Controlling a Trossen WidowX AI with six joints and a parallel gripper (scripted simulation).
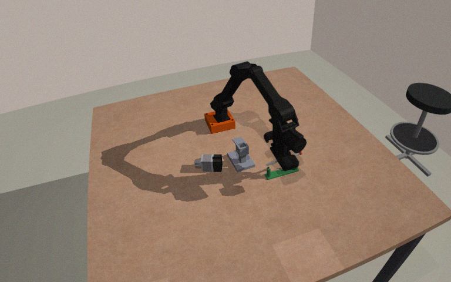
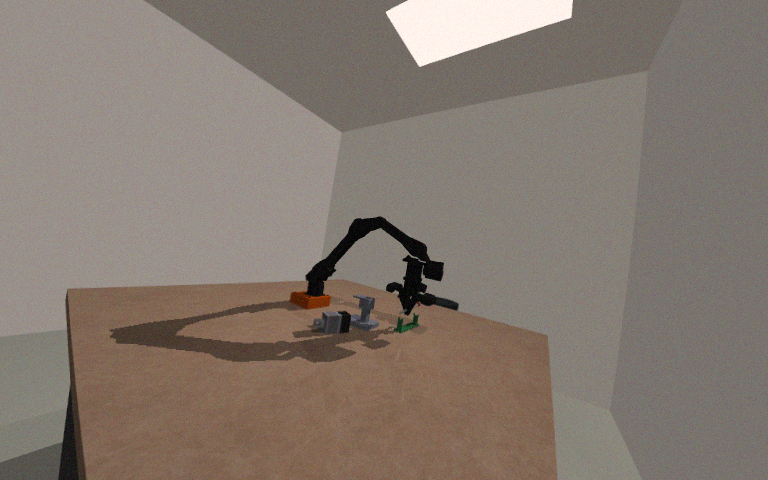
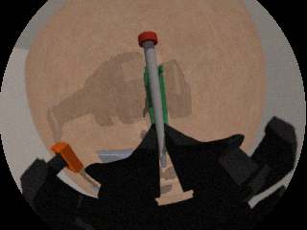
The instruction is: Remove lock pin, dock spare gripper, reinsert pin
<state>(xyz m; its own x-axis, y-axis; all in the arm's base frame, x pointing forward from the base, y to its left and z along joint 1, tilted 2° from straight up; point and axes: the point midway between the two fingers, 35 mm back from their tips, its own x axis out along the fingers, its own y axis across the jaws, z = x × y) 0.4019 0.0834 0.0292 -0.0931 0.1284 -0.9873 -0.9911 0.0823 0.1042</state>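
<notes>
Right now the green cradle is 10 mm ahead of my gripper tip, 10 mm to the left of it and 30 mm below it. Also, from my gripper tip: spare gripper 150 mm behind, 250 mm to the right, 20 mm below; grey mount 120 mm behind, 110 mm to the right.
</notes>
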